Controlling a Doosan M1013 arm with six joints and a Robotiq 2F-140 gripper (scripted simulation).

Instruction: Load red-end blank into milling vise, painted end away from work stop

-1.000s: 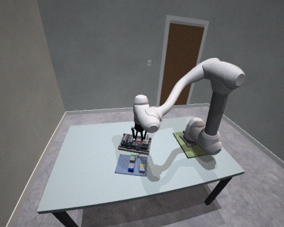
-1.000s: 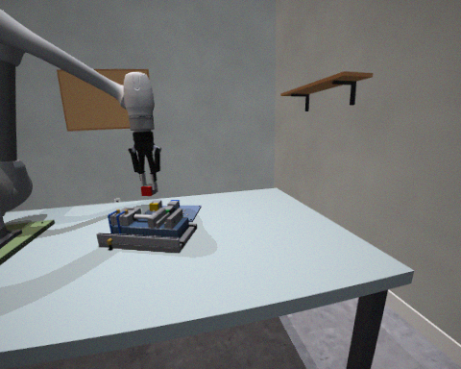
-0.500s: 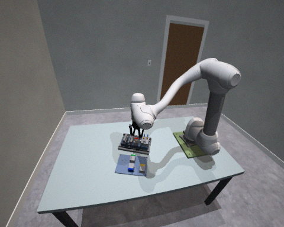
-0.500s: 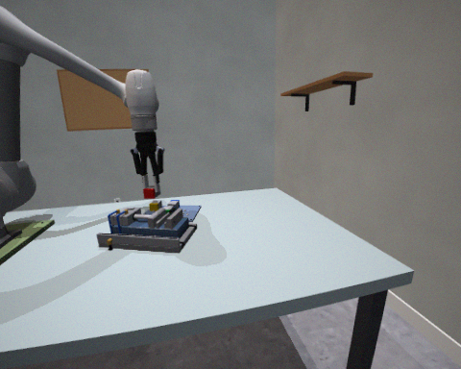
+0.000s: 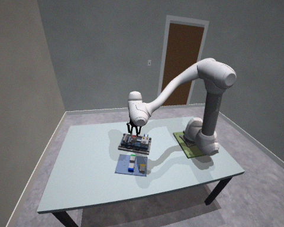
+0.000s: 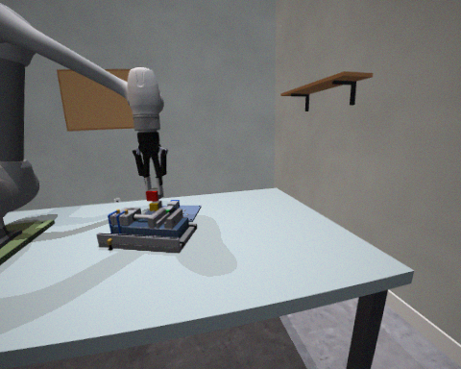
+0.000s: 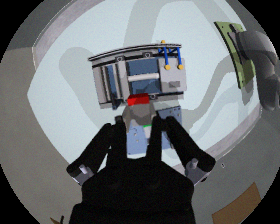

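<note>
Now: the milling vise 14 cm below my hand, 6 cm to the right of it and 3 cm behind it. Also, from my hand: blue-ended blank: 20 cm to the left, 15 cm below, 7 cm ahead; then green-ended blank: 15 cm below, 11 cm to the left, 4 cm ahead; then red-ended blank: 3 cm below.
</note>
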